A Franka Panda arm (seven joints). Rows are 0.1 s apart.
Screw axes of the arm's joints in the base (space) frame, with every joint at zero. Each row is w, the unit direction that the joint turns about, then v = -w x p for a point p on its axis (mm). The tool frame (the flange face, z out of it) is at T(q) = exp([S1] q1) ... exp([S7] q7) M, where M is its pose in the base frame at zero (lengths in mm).
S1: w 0 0 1 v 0.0 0.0 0.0
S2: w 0 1 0 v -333.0 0.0 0.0
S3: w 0 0 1 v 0.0 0.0 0.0
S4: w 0 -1 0 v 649.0 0.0 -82.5
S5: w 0 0 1 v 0.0 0.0 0.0
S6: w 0 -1 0 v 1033.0 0.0 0.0
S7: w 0 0 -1 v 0.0 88.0 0.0
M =
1 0 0 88.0
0 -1 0 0.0
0 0 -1 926.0
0 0 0 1
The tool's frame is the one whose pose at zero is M.
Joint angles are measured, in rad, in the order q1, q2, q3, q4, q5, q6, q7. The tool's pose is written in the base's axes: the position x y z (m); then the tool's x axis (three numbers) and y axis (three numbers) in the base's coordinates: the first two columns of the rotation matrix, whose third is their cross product. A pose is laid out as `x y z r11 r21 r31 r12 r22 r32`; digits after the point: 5 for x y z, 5 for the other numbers.
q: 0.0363 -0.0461 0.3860 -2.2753 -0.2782 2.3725 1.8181
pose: 0.47973 0.21302 0.38804 0.33216 -0.92215 0.19824 -0.91542 -0.36582 -0.16785
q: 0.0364 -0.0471 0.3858 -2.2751 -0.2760 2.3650 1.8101
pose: 0.47923 0.21247 0.38789 0.33765 -0.91981 0.19988 -0.91483 -0.37066 -0.16031
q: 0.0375 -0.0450 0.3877 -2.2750 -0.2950 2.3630 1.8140
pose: 0.47872 0.21359 0.38676 0.34661 -0.91332 0.21380 -0.91044 -0.38242 -0.15764
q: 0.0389 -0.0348 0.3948 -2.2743 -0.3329 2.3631 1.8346
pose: 0.47786 0.21740 0.38219 0.35637 -0.90391 0.23654 -0.90482 -0.39701 -0.15391
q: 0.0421 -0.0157 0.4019 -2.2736 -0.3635 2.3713 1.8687
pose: 0.47735 0.22285 0.37405 0.35478 -0.90195 0.24622 -0.90466 -0.39766 -0.15314
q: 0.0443 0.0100 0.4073 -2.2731 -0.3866 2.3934 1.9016
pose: 0.47814 0.22829 0.36385 0.35125 -0.90405 0.24355 -0.90512 -0.39442 -0.15873
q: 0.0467 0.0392 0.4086 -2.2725 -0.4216 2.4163 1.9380
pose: 0.47962 0.23199 0.35200 0.34867 -0.90427 0.24642 -0.90478 -0.39335 -0.16323
